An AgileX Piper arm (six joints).
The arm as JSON. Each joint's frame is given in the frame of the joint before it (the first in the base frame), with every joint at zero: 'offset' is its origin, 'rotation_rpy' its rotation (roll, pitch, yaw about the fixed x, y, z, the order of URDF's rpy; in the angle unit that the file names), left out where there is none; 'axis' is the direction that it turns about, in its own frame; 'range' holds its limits. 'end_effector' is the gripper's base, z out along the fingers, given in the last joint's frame.
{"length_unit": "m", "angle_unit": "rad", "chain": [
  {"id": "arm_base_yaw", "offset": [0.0, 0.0, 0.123], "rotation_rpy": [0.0, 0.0, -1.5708], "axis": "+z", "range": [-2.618, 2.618]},
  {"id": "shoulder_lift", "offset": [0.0, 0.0, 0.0], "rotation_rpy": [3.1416, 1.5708, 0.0], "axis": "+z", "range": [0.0, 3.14]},
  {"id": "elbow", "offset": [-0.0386, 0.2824, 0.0], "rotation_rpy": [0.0, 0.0, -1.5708], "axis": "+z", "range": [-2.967, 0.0]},
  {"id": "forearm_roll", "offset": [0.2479, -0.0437, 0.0], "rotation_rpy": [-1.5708, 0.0, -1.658], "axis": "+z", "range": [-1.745, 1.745]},
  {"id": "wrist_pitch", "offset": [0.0, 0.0, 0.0], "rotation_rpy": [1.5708, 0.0, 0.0], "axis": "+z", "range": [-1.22, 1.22]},
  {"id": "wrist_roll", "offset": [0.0, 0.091, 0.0], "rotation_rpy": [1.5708, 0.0, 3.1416], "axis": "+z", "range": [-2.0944, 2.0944]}
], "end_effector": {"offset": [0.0, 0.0, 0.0]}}
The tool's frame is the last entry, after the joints.
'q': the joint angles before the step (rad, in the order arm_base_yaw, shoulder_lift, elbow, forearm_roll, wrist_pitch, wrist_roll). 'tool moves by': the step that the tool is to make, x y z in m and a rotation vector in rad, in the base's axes. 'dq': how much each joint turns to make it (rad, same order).
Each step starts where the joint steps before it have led.
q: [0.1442 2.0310 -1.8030 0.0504 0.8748 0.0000]
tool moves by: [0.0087 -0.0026 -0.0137 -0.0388 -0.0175 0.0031]
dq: [-0.0020 0.0341 0.0001 -0.0413 -0.0460 0.0001]
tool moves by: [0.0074 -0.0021 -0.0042 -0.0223 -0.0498 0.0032]
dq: [-0.0026 0.0170 -0.0024 -0.0296 -0.0608 -0.0001]
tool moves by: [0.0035 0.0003 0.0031 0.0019 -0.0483 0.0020]
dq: [0.0001 -0.0003 -0.0015 -0.0053 -0.0463 0.0002]
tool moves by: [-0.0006 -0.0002 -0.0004 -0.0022 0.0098 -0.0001]
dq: [-0.0001 0.0003 -0.0012 -0.0006 0.0109 -0.0002]
